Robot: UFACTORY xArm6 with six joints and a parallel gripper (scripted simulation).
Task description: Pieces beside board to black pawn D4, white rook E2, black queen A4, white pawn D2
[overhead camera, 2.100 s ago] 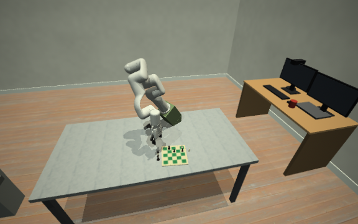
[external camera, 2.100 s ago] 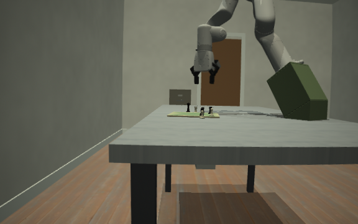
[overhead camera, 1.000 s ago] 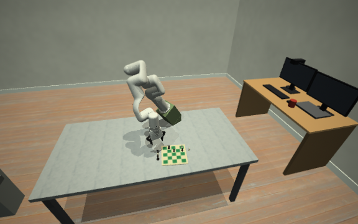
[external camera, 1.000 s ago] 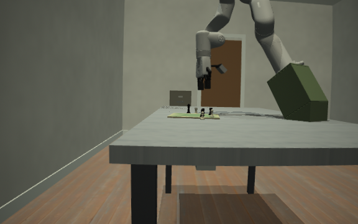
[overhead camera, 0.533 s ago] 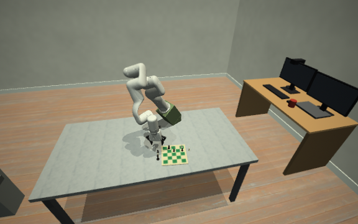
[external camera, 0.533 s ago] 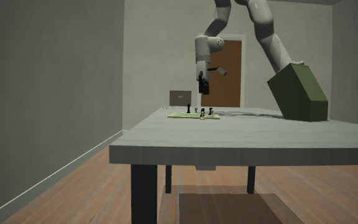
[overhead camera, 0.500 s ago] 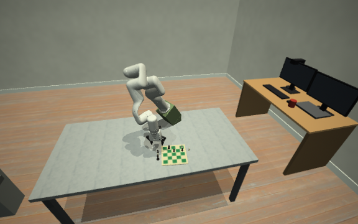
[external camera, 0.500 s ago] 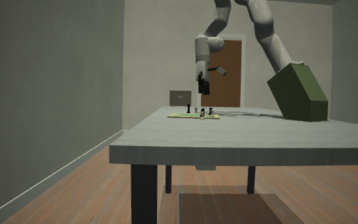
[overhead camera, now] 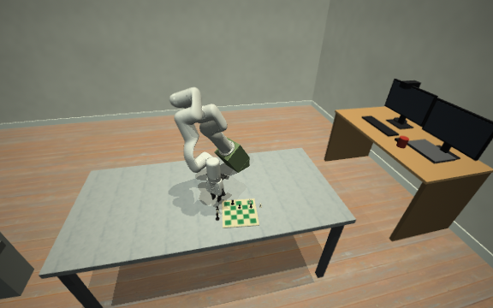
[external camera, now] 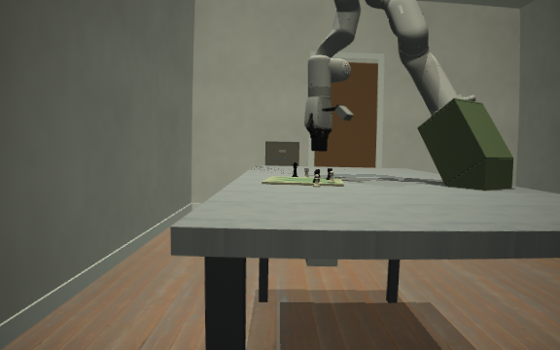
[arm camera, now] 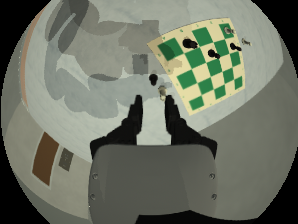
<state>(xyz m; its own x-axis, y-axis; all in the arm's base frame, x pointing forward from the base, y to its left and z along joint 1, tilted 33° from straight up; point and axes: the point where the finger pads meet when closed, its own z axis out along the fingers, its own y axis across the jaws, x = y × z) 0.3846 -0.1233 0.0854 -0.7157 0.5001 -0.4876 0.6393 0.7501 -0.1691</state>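
The white rook lies 9 cm below my hand, 4 cm ahead of it and 1 cm to the right of it. The rest, counted from my hand: chessboard 13 cm to the left, 11 cm below, 6 cm ahead; black queen 8 cm below, 8 cm ahead, 1 cm to the right.
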